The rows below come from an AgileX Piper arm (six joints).
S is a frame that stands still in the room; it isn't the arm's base.
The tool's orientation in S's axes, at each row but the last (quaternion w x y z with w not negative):
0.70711 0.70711 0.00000 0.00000
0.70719 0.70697 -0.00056 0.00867
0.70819 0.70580 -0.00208 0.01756
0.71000 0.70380 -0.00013 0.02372
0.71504 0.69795 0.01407 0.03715
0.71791 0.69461 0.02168 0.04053
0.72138 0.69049 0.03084 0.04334
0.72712 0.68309 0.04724 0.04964
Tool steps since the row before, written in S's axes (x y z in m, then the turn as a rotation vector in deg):
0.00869 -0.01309 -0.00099 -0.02 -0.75 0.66
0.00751 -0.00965 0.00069 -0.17 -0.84 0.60
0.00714 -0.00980 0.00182 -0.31 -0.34 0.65
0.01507 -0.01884 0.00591 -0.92 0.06 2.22
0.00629 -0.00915 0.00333 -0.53 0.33 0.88
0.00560 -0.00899 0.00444 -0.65 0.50 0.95
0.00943 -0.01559 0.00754 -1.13 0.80 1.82
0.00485 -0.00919 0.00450 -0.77 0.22 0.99
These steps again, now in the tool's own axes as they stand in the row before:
0.00869 -0.00099 0.01309 -0.02 0.66 0.75
0.00741 0.00059 0.00974 -0.17 0.60 0.84
0.00697 0.00159 0.00996 -0.30 0.66 0.34
0.01462 0.00524 0.01938 -0.84 2.25 -0.07
0.00571 0.00291 0.00966 -0.48 0.90 -0.34
0.00489 0.00399 0.00959 -0.58 0.98 -0.52
0.00785 0.00668 0.01681 -1.01 1.87 -0.83
0.00354 0.00389 0.01003 -0.73 1.01 -0.26

